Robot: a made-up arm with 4 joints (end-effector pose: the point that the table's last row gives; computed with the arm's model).
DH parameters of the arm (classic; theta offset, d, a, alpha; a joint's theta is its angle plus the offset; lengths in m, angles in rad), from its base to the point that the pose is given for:
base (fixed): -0.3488 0 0.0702 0
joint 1: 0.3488 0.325 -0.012 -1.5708
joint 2: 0.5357 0 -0.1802 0
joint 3: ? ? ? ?
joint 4: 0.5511 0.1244 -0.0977 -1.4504
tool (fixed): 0.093 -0.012 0 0
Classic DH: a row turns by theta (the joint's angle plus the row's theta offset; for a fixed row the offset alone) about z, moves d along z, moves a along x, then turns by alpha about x.
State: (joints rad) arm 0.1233 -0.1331 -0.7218 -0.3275
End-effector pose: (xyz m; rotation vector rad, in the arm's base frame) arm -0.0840 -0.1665 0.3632 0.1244 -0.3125 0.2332
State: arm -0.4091 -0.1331 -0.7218 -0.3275
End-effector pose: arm -0.1356 -0.0706 0.3632 0.0379 -0.3347 -0.2942
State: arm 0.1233 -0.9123 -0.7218 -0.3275
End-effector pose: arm -0.0665 -0.1643 0.2437 0.1251 -1.0933 0.2599
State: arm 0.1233 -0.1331 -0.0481 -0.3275
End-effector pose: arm -0.1065 -0.1693 0.3632 0.1138 0.3616 0.1921
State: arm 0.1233 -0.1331 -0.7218 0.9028
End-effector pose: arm 0.0138 -0.1544 0.3067 0.1192 -1.5458 0.2642
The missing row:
joint 3: 0.2288 0 0.1011 3.1416
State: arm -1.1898 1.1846 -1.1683 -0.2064
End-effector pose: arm -0.0507 -0.0633 0.4625 0.3747 0.2931 -1.1035
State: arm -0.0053 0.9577 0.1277 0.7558
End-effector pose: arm -0.0783 -0.1462 0.4478 0.1439 0.5360 0.0527
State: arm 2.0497 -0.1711 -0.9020 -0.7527
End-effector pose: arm 0.2580 -0.1270 0.3977 0.1903 0.0490 2.1437
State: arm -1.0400 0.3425 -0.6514 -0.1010
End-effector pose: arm -0.1079 0.0294 0.4078 0.1085 -0.0623 -0.9462
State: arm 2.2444 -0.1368 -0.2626 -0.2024
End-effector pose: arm 0.2753 -0.0891 0.3486 0.0543 0.1444 2.3329
